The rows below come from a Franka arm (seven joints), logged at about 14 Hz.
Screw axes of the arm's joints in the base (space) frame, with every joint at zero. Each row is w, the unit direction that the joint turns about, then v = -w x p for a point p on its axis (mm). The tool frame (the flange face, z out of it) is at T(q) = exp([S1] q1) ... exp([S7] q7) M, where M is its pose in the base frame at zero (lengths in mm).
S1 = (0, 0, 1, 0.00, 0.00, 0.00)
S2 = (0, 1, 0, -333.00, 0.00, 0.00)
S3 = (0, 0, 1, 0.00, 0.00, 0.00)
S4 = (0, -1, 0, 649.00, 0.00, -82.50)
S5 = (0, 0, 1, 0.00, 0.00, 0.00)
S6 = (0, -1, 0, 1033.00, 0.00, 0.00)
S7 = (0, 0, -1, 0.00, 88.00, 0.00)
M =
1 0 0 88.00
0 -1 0 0.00
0 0 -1 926.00
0 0 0 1
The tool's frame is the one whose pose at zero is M.
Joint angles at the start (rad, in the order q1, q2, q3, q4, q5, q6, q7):
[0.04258 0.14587 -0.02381 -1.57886 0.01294 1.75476 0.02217]
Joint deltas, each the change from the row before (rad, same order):
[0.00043 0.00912 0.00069 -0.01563 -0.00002 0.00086 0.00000]
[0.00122 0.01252 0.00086 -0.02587 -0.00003 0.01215 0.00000]
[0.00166 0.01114 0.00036 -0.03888 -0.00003 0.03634 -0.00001]
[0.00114 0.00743 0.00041 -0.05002 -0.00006 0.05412 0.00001]
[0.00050 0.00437 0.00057 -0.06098 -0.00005 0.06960 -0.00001]
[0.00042 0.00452 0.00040 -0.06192 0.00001 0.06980 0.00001]
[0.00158 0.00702 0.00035 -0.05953 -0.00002 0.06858 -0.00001]
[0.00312 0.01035 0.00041 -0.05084 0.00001 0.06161 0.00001]
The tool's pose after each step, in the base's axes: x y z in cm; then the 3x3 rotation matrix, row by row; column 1 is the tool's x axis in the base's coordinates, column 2 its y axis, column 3 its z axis. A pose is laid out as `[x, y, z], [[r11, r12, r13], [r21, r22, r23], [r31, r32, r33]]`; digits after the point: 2 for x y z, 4 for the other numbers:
[61.13, 1.42, 53.90], [[1.0000, -0.0043, 0.0060], [-0.0044, -0.9999, 0.0093], [0.0060, -0.0093, -0.9999]]
[61.24, 1.55, 52.00], [[0.9998, -0.0027, -0.0202], [-0.0025, -1.0000, 0.0085], [-0.0203, -0.0084, -0.9998]]
[61.36, 1.67, 49.77], [[0.9994, -0.0012, -0.0339], [-0.0009, -1.0000, 0.0078], [-0.0339, -0.0078, -0.9994]]
[61.35, 1.75, 47.39], [[0.9993, -0.0003, -0.0372], [-0.0001, -1.0000, 0.0073], [-0.0372, -0.0073, -0.9993]]
[61.15, 1.79, 44.82], [[0.9995, 0.0000, -0.0330], [0.0002, -1.0000, 0.0071], [-0.0330, -0.0071, -0.9994]]
[60.78, 1.80, 42.24], [[0.9996, 0.0000, -0.0296], [0.0002, -1.0000, 0.0068], [-0.0296, -0.0068, -0.9995]]
[60.28, 1.89, 39.64], [[0.9996, 0.0013, -0.0276], [0.0014, -1.0000, 0.0063], [-0.0276, -0.0064, -0.9996]]
[59.78, 2.07, 37.23], [[0.9996, 0.0041, -0.0272], [0.0043, -1.0000, 0.0058], [-0.0272, -0.0059, -0.9996]]

